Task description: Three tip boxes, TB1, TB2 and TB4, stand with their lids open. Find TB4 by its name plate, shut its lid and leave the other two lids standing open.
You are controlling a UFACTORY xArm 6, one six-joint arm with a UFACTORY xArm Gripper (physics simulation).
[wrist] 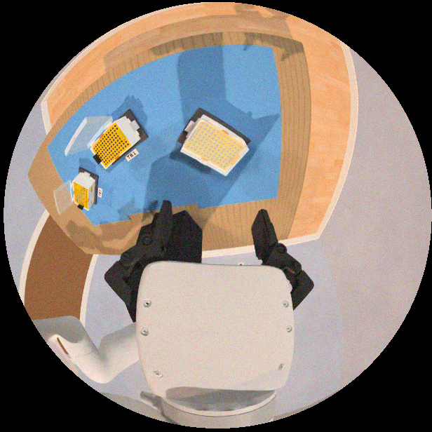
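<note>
A tip box [215, 145] right of centre has its clear lid down over the yellow tip rack; its name plate does not show. The box with plate TB1 [112, 144] stands to its left with its clear lid [87, 135] open. A smaller-looking box [84, 191] stands at the lower left, its lid [63, 197] also open; its plate [100, 192] is too small to read surely. My gripper [214, 214] is open and empty, its fingertips below the lidded box in the view, apart from it.
The boxes stand on a blue mat [250, 65] with a wooden table edge [295, 125] around it. The two open boxes stand close together, TB1 nearer the lidded box. A white arm part [105, 355] shows at the lower left. Dark shadows fall across the mat.
</note>
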